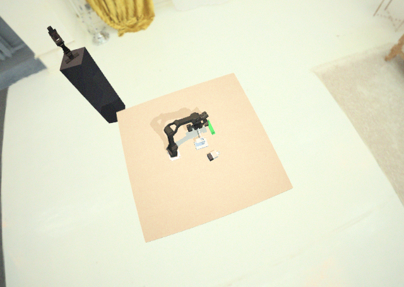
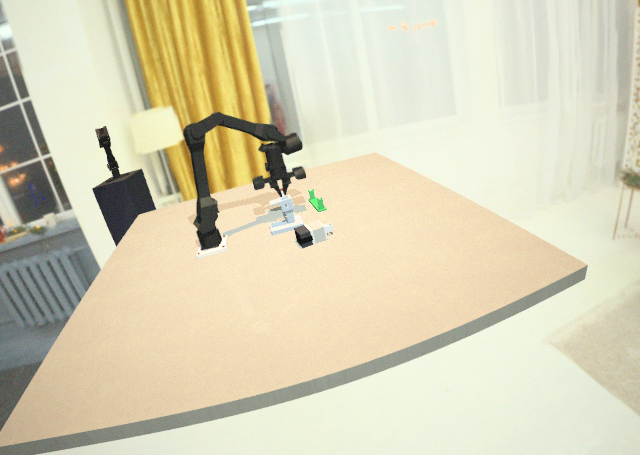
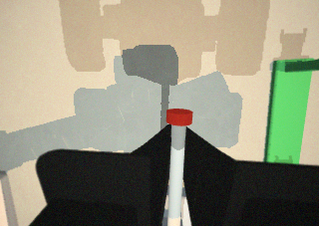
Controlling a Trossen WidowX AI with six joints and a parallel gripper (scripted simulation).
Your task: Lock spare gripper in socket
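My gripper tip is 120 mm short of the green cradle, 10 mm to the right of it and 30 mm above it. The rest, counted from my gripper tip: spare gripper (100 mm ahead, 260 mm to the right, 30 mm below); then grey mount (10 mm ahead, 130 mm to the right).
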